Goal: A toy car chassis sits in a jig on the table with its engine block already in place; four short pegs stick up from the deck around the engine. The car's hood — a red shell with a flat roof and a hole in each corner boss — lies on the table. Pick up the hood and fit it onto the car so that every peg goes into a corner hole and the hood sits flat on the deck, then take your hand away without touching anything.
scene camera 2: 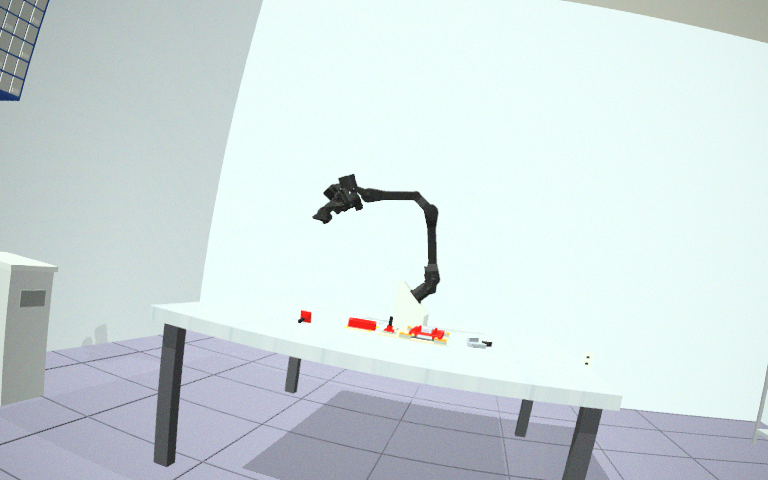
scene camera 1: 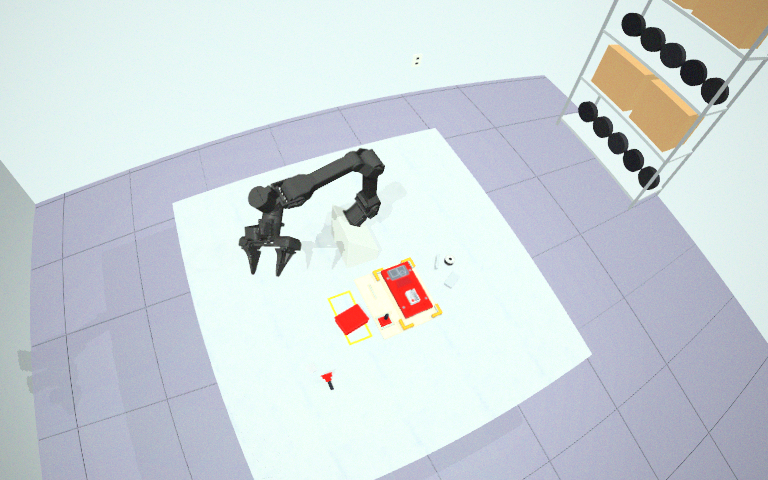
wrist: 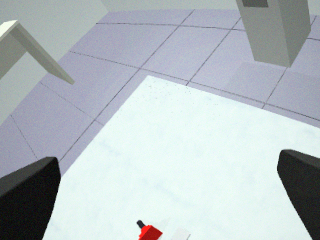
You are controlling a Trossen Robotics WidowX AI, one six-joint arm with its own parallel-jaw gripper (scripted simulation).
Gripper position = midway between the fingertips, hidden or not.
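Observation:
Nothing is held in my gripper (scene camera 1: 264,275), and it is open. I can see my gripper from elsewhere too: the wrist view shows the gripper (wrist: 172,165), and so does scene camera 2, where I find the gripper (scene camera 2: 318,212).

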